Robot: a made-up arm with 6 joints. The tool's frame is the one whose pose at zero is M. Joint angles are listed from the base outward.
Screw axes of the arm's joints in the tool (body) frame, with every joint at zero. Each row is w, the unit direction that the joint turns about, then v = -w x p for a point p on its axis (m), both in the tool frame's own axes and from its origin. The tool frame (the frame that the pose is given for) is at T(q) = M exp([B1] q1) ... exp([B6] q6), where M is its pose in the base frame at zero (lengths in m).
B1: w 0 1 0 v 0.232 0 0.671
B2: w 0 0 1 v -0.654 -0.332 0
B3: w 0 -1 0 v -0.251 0 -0.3
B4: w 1 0 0 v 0 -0.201 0.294
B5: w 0 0 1 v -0.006 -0.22 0
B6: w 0 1 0 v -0.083 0 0.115
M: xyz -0.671 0.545 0.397 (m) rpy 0 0 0 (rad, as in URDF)
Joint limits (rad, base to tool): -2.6..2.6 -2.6..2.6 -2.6..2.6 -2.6..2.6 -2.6..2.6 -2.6..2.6
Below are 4 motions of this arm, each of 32 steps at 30 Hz.
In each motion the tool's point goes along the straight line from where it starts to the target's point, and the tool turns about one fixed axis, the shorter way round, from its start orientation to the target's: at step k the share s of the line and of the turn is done. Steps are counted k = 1, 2, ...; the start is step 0. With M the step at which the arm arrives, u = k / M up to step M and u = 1 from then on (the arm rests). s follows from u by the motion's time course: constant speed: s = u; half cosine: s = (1 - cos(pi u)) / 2; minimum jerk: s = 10 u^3 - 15 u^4 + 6 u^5.
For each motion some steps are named. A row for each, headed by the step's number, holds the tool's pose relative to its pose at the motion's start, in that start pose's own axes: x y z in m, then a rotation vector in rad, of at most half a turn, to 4 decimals.
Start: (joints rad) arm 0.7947 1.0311 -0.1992 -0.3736 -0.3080 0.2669
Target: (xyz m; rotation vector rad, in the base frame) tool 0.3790 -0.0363 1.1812 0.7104 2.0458 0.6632
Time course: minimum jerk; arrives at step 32
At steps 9, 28, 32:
9: 0.0343 -0.1151 0.0900 0.1478 0.1006 0.0747
28: 0.2425 -0.8139 0.6365 1.0452 0.7109 0.5281
32: 0.2465 -0.8272 0.6469 1.0623 0.7225 0.5367

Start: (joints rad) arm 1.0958 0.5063 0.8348 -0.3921 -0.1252 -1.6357
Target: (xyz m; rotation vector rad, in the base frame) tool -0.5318 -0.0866 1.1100 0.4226 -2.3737 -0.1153
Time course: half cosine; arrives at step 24
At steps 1, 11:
1: 0.0009 -0.0020 0.0011 0.0001 -0.0042 -0.0008
11: 0.0903 -0.2010 0.1140 0.0051 -0.4234 -0.0806

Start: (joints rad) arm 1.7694 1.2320 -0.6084 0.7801 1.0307 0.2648
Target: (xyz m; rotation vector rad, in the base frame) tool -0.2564 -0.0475 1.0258 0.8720 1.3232 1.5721
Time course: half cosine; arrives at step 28
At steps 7, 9, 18, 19, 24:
7: 0.0125 -0.0724 -0.0863 -0.1679 0.0343 -0.1118
9: 0.0200 -0.1157 -0.1380 -0.2682 0.0547 -0.1786
18: 0.0613 -0.3545 -0.4227 -0.8219 0.1677 -0.5473
19: 0.0655 -0.3788 -0.4516 -0.8781 0.1792 -0.5847
24: 0.0813 -0.4700 -0.5604 -1.0896 0.2223 -0.7256

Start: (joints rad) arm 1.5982 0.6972 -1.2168 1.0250 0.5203 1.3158
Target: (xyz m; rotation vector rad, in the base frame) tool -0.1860 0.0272 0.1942 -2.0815 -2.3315 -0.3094
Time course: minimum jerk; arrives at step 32
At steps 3, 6, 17, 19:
3: -0.0003 -0.0034 0.0028 -0.0042 -0.0056 0.0031
6: -0.0019 -0.0230 0.0189 -0.0285 -0.0385 0.0212
17: -0.0223 -0.2633 0.2167 -0.3265 -0.4406 0.2430
19: -0.0268 -0.3167 0.2606 -0.3927 -0.5299 0.2923

